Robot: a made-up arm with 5 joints. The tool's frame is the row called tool. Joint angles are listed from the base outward.
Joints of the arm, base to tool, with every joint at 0 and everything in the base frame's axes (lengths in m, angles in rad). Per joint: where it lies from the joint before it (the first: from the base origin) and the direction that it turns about. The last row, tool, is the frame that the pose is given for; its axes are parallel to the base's.
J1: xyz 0 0 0.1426 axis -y
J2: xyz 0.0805 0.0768 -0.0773 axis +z
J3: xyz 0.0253 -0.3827 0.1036 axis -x
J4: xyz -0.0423 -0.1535 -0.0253 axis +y
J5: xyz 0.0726 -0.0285 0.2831 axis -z
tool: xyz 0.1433 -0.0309 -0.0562
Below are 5 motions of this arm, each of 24 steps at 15 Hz.
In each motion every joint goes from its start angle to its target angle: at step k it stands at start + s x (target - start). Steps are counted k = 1, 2, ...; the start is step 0. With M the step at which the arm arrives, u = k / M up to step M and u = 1 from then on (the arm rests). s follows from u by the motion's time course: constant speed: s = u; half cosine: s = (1 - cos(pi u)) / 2; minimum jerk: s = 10 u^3 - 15 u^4 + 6 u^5.
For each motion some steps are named. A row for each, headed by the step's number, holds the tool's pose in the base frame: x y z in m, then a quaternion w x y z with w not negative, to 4 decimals.
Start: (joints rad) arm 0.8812 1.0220 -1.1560 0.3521 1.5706
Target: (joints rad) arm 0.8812 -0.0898 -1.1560 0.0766 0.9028
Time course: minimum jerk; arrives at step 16
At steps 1, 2, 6, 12, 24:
1: 0.6047 -0.1898 0.5590 0.9791 0.0616 0.1547 -0.1167
2: 0.6025 -0.1990 0.5558 0.9786 0.0708 0.1545 -0.1163
6: 0.5436 -0.3595 0.4809 0.9557 0.2385 0.1320 -0.1109
12: 0.2934 -0.6014 0.2010 0.8129 0.5661 -0.0521 -0.1264
24: 0.2410 -0.6161 0.1457 0.7793 0.6042 -0.0962 -0.1354

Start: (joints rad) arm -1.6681 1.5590 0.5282 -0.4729 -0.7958
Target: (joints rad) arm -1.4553 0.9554 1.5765 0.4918 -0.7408
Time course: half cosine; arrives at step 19
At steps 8, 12, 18, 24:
8: 0.2363 0.1625 -0.2392 0.4158 0.2719 0.1819 0.8485
12: 0.1962 0.1670 -0.2626 0.3963 -0.0049 0.3347 0.8549
18: 0.1880 0.1214 -0.3175 0.3706 -0.2536 0.4569 0.7678
24: 0.1884 0.1198 -0.3188 0.3699 -0.2592 0.4594 0.7648

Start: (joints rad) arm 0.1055 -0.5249 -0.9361 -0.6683 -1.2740
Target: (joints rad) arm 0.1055 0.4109 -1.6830 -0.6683 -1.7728
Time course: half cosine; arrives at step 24
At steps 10, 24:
10: -0.0969 -0.5124 0.1981 0.7027 0.1544 -0.6152 0.3225
24: 0.2216 -0.4912 0.1347 0.4741 0.3856 -0.6391 0.4669

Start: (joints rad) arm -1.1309 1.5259 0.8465 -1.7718 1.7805
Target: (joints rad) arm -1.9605 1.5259 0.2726 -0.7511 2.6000
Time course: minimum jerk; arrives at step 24
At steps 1, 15, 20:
1: 0.5025 -0.1933 -0.3998 0.6249 0.7417 0.1591 -0.1845
15: 0.0671 -0.1883 -0.5452 0.5252 0.1413 0.6268 -0.5579
20: -0.0618 -0.1724 -0.5291 0.4214 -0.1080 0.7052 -0.5599

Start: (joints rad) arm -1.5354 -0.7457 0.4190 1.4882 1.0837
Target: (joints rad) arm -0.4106 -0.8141 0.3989 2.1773 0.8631
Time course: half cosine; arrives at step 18
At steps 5, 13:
5: -0.0489 -0.6002 0.4169 0.1808 0.5761 -0.7209 0.3401
13: -0.3664 -0.5450 0.2983 0.0551 0.2874 -0.8554 0.4274

